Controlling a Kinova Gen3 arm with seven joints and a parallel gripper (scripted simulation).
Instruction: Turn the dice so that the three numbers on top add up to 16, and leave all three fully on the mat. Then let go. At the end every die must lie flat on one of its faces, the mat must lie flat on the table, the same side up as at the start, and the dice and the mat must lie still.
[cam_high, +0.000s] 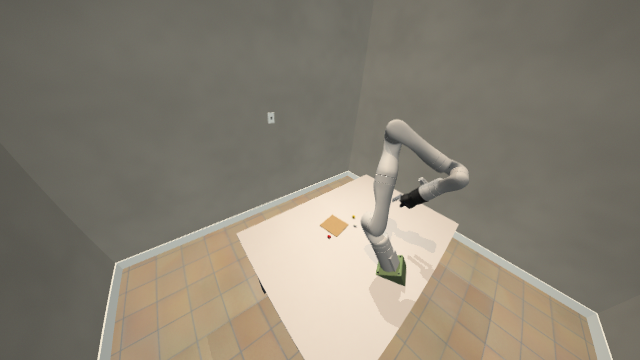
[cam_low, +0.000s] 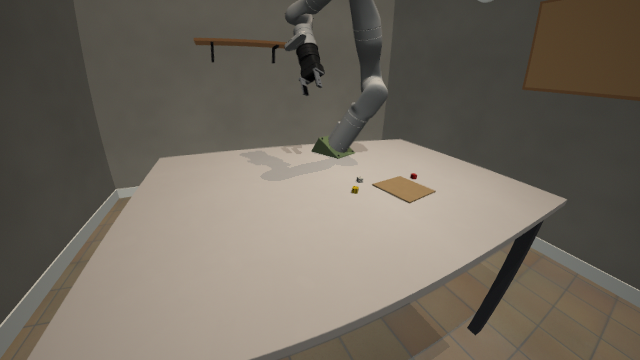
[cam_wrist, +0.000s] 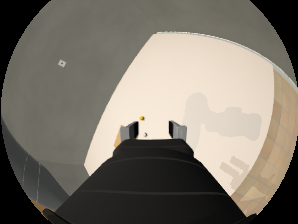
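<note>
My hand is 27 cm above the yellow die, 24 cm short of it and 2 cm to the right of it. From my hand the other things lie so: white die: 27 cm below, 18 cm ahead, 8 cm to the left; then tan mat: 29 cm ahead, 28 cm below, 18 cm to the left; then red die: 28 cm to the left, 27 cm below, 24 cm ahead.
</note>
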